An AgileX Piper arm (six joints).
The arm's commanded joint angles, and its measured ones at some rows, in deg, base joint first. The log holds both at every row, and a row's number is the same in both.
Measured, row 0:
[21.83 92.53 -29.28 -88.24 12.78 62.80]
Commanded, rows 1 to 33:
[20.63 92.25 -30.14 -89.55 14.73 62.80]
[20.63 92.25 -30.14 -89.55 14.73 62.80]
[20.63 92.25 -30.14 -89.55 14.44 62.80]
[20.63 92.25 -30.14 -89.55 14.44 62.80]
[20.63 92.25 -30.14 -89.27 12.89 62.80]
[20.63 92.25 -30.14 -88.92 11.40 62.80]
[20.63 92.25 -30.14 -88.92 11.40 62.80]
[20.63 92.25 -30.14 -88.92 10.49 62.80]
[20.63 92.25 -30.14 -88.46 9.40 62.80]
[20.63 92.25 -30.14 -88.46 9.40 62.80]
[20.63 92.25 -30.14 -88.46 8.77 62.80]
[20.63 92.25 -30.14 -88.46 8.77 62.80]
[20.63 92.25 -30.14 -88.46 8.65 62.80]
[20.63 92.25 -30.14 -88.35 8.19 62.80]
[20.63 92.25 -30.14 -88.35 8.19 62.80]
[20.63 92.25 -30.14 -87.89 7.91 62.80]
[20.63 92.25 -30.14 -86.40 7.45 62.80]
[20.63 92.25 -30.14 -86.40 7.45 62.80]
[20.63 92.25 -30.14 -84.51 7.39 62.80]
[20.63 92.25 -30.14 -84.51 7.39 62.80]
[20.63 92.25 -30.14 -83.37 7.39 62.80]
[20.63 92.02 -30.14 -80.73 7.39 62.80]
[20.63 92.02 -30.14 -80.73 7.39 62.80]
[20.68 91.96 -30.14 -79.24 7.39 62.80]
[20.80 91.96 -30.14 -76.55 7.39 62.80]
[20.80 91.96 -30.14 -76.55 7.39 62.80]
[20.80 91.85 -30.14 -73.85 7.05 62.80]
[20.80 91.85 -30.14 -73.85 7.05 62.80]
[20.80 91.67 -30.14 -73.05 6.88 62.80]
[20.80 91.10 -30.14 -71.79 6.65 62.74]
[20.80 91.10 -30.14 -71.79 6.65 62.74]
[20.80 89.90 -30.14 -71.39 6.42 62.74]
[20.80 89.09 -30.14 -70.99 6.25 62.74]
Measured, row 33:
[20.86 90.93 -29.62 -71.91 6.70 62.97]
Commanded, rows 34 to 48:
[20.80 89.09 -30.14 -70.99 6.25 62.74]
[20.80 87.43 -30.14 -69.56 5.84 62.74]
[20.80 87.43 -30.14 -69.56 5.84 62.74]
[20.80 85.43 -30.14 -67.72 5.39 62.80]
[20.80 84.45 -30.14 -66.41 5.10 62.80]
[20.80 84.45 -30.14 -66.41 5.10 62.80]
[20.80 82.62 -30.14 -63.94 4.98 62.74]
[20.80 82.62 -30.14 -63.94 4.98 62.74]
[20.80 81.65 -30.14 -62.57 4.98 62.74]
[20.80 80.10 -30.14 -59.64 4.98 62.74]
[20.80 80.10 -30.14 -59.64 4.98 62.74]
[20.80 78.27 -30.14 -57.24 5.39 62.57]
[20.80 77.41 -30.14 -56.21 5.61 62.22]
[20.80 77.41 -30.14 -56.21 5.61 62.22]
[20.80 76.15 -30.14 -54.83 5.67 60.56]
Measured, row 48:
[20.86 78.21 -29.62 -57.01 5.39 62.51]
